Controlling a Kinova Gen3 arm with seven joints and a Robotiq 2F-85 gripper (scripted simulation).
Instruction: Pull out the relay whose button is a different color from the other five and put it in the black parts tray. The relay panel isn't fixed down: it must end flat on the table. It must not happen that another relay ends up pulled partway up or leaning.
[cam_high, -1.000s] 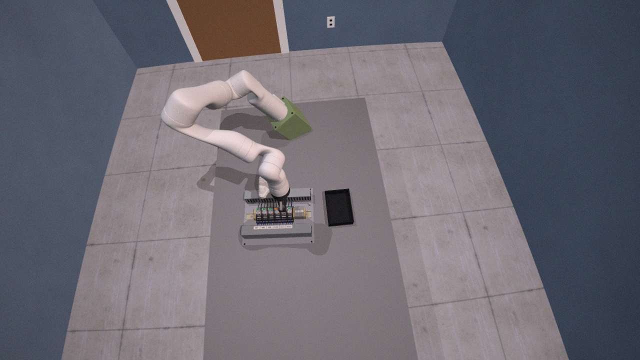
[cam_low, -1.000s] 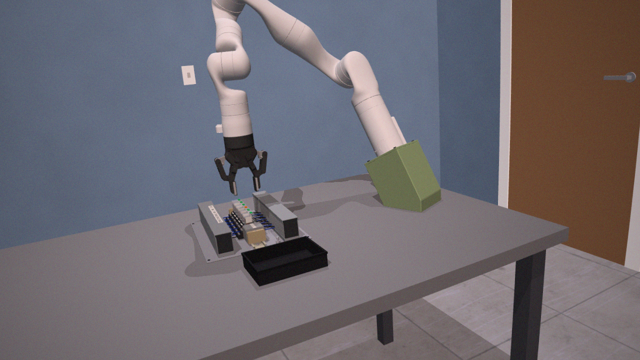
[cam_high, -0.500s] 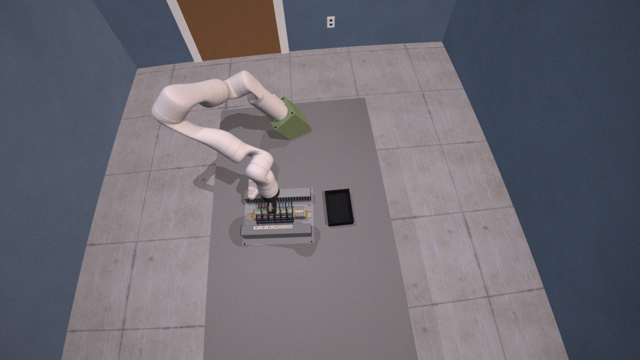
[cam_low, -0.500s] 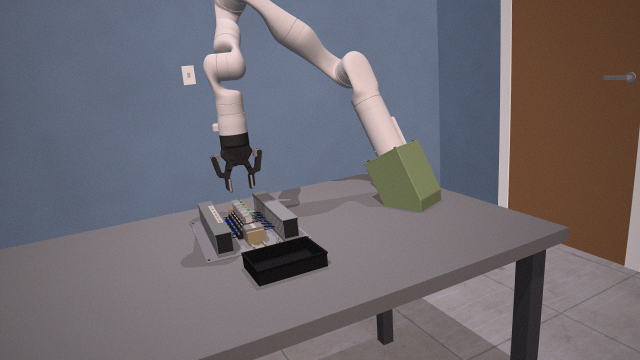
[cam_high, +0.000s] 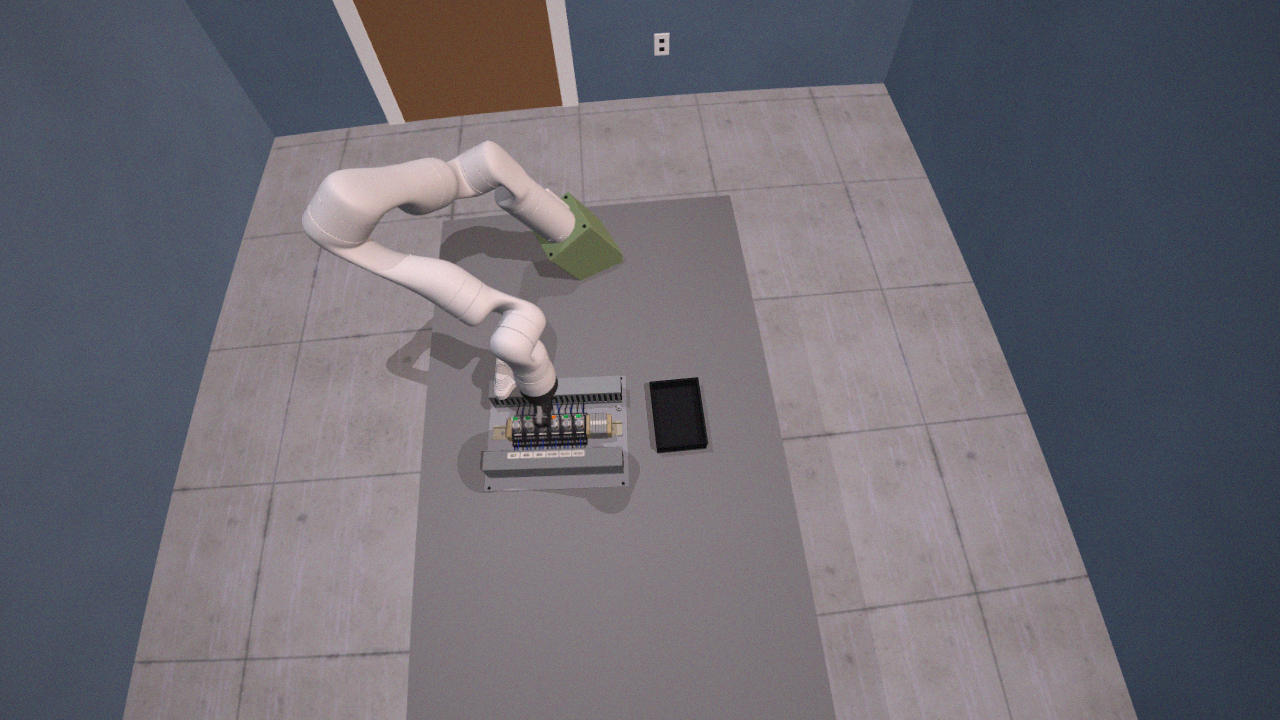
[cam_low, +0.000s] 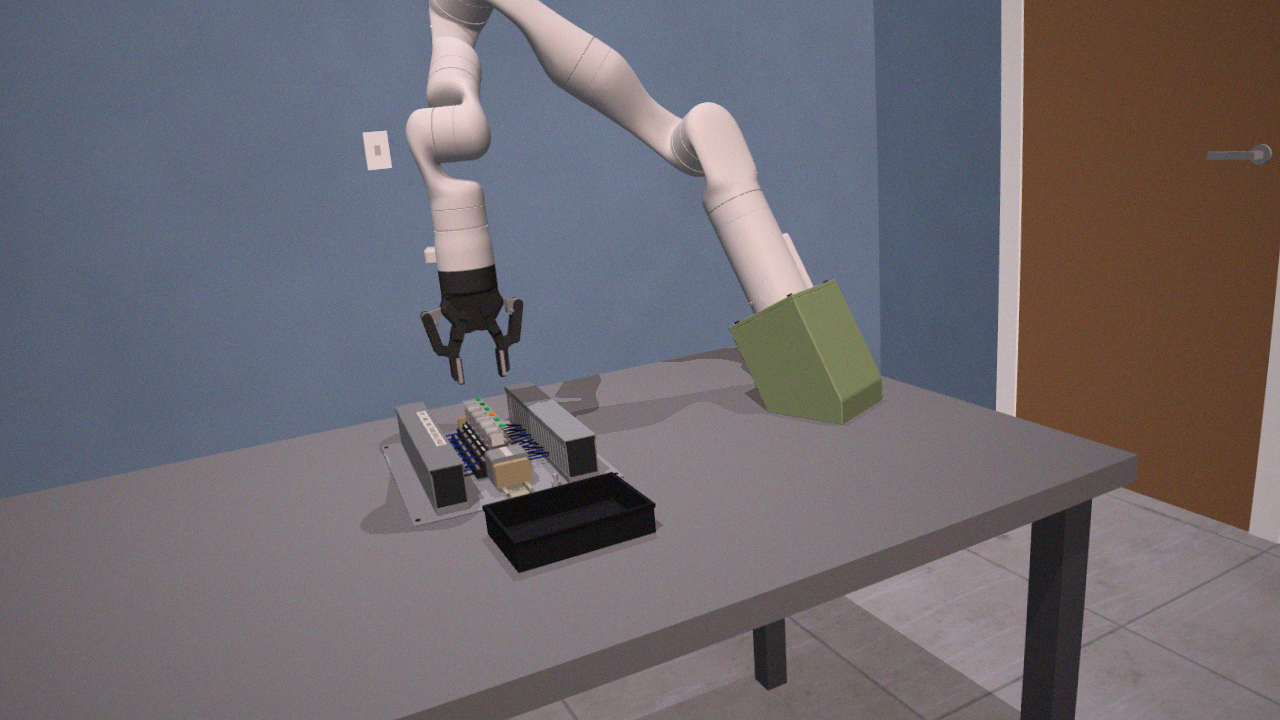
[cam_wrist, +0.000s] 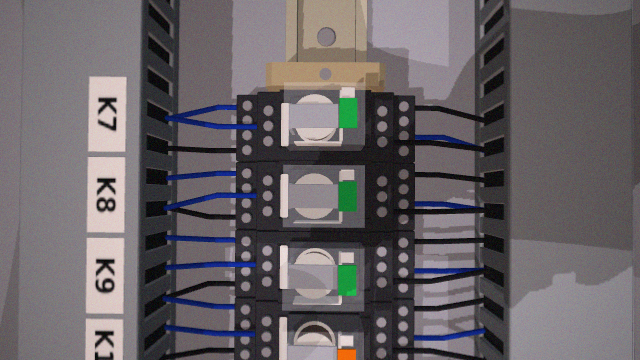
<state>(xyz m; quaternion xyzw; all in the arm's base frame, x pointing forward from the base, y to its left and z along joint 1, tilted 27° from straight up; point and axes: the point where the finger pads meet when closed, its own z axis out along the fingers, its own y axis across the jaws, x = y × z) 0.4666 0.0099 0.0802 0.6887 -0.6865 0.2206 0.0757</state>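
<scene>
My gripper is now 9 cm above the relay. Round my hand: black parts tray: 28 cm to the left, 12 cm below, 1 cm behind; relay panel: 10 cm below.
</scene>
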